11 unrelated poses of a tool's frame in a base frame.
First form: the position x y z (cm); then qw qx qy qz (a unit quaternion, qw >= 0).
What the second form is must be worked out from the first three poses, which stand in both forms.
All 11 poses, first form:
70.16 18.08 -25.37 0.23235 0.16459 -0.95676 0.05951
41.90 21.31 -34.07 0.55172 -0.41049 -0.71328 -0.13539
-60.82 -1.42 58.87 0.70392 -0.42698 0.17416 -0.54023
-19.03 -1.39 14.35 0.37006 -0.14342 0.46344 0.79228
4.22 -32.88 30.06 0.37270 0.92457 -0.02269 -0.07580
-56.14 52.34 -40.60 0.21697 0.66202 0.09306 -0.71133
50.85 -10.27 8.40 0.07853 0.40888 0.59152 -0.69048
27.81 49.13 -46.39 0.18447 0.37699 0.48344 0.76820
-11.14 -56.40 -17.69 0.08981 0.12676 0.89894 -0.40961
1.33 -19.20 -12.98 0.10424 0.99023 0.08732 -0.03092
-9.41 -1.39 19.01 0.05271 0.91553 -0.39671 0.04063
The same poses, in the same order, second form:
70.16 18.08 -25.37 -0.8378 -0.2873 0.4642 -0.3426 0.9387 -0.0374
41.90 21.31 -34.07 -0.0542 0.4362 0.8982 0.7350 0.6263 -0.2598
-60.82 -1.42 58.87 0.3556 -0.9093 0.2161 0.6118 0.0517 -0.7893
-19.03 -1.39 14.35 -0.6850 0.4535 -0.5703 -0.7193 -0.2966 0.6282
4.22 -32.88 30.06 0.9875 -0.0985 -0.1233 0.0145 -0.7212 0.6926
-56.14 52.34 -40.60 -0.0293 -0.1855 -0.9822 0.4319 -0.8885 0.1549
50.85 -10.27 8.40 -0.6533 0.3753 -0.6575 0.5922 -0.2879 -0.7526
27.81 49.13 -46.39 -0.6477 0.6479 0.4008 0.0811 -0.4645 0.8818
-11.14 -56.40 -17.69 -0.9517 0.1543 -0.2653 0.3015 0.6323 -0.7137
1.33 -19.20 -12.98 0.9828 0.1665 -0.0794 0.1794 -0.9630 0.2010
-9.41 -1.39 19.01 0.6819 -0.7221 0.1162 -0.7307 -0.6797 0.0643

